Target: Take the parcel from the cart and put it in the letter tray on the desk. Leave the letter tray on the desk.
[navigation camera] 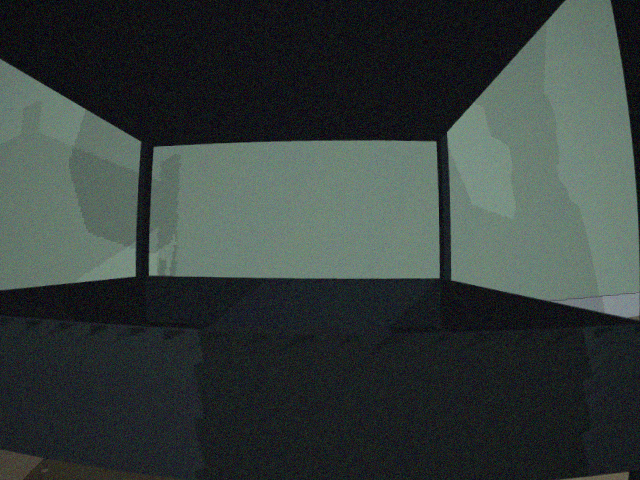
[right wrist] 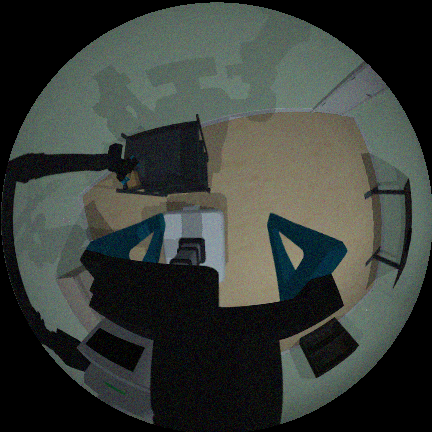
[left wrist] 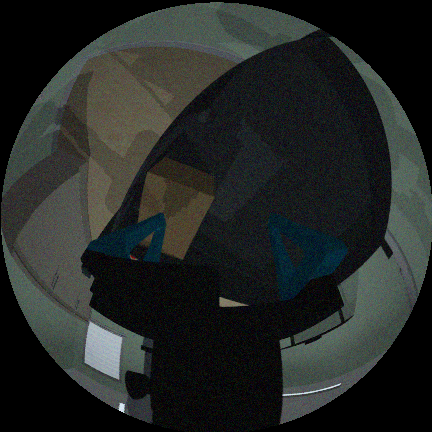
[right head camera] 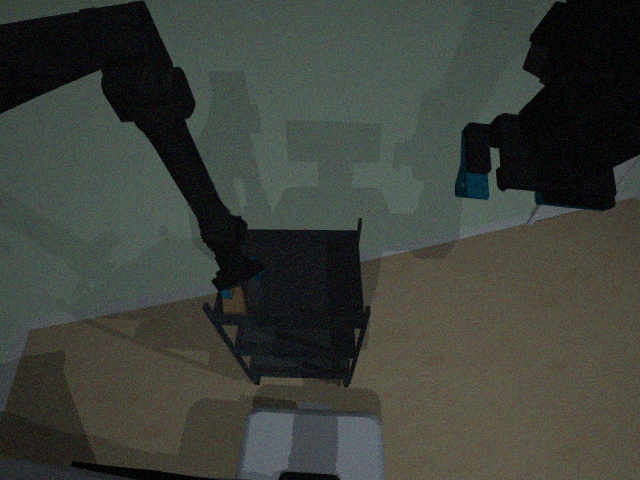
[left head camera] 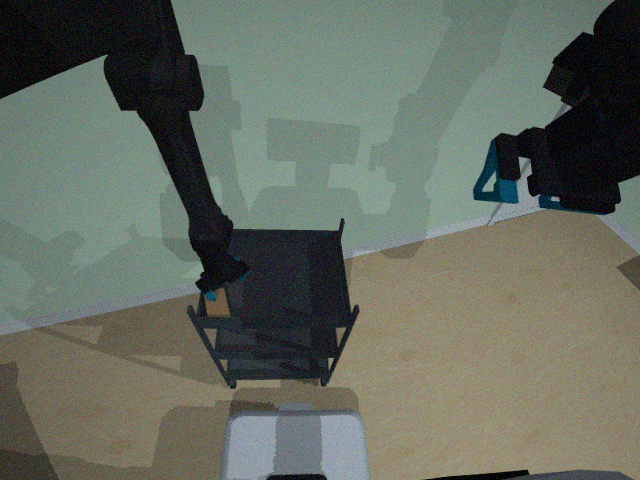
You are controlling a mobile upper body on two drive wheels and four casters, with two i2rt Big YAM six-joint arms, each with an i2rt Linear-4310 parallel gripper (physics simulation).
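Places are measured from the left arm's base along level axes (x ahead, y left, z up), in centimetres.
Where they show: left gripper, fingertip midpoint: [right wrist: 134, 171] [left wrist: 216, 218] [right head camera: 244, 289] [left head camera: 227, 290]; right gripper, fingertip midpoint: [right wrist: 215, 218] [right head camera: 497, 194] [left head camera: 508, 198].
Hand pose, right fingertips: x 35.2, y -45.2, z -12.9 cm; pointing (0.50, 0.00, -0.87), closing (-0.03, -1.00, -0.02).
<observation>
After its pixels a point has its place.
The brown parcel [left head camera: 218, 304] {x 51.7, y 1.2, z -69.7 cm} [right head camera: 235, 302] {x 51.6, y 0.9, z -69.7 cm} [left wrist: 175, 220] {x 53.1, y 1.4, z -69.7 cm} [right wrist: 133, 180] {x 51.3, y -0.5, z -69.7 cm} lies on the top board of the dark cart [left head camera: 325, 273] {x 67.0, y -30.9, z -74.7 cm} [right head camera: 341, 273] {x 67.1, y -30.6, z -74.7 cm} [left wrist: 310, 140] {x 69.4, y -3.8, z -74.7 cm} [right wrist: 172, 155] {x 63.5, y -21.7, z -74.7 cm}, near its left front corner. My left gripper [left head camera: 227, 286] {x 56.2, y -0.9, z -69.3 cm} [right head camera: 241, 284] {x 56.2, y -0.9, z -69.3 cm} [left wrist: 216, 218] {x 56.2, y -0.9, z -69.3 cm} [right wrist: 134, 171] {x 56.2, y -0.9, z -69.3 cm} is open above the cart, beside the parcel. In the left wrist view one finger overlaps the parcel's lower left part, and the other is over bare board; whether a finger touches it is unclear. My right gripper [left head camera: 526, 200] {x 35.2, y -45.2, z -12.9 cm} [right head camera: 509, 196] {x 35.2, y -45.2, z -12.9 cm} [right wrist: 215, 218] {x 35.2, y -45.2, z -12.9 cm} is open and empty, away to the right. I cannot make out the letter tray or desk.
The white base [left head camera: 248, 444] {x 20.2, y -5.6, z -115.0 cm} [right head camera: 268, 444] {x 18.7, y -7.0, z -115.0 cm} [right wrist: 215, 230] {x 15.6, y -42.1, z -115.0 cm} stands just in front of the cart. A green wall [left head camera: 320, 62] {x 117.6, y -26.5, z -24.5 cm} rises behind the cart. In the right wrist view, a dark frame with legs [right wrist: 410, 225] is at the right and a dark box [right wrist: 328, 346] {x -201.5, y -229.6, z -88.4 cm} at lower right.
</observation>
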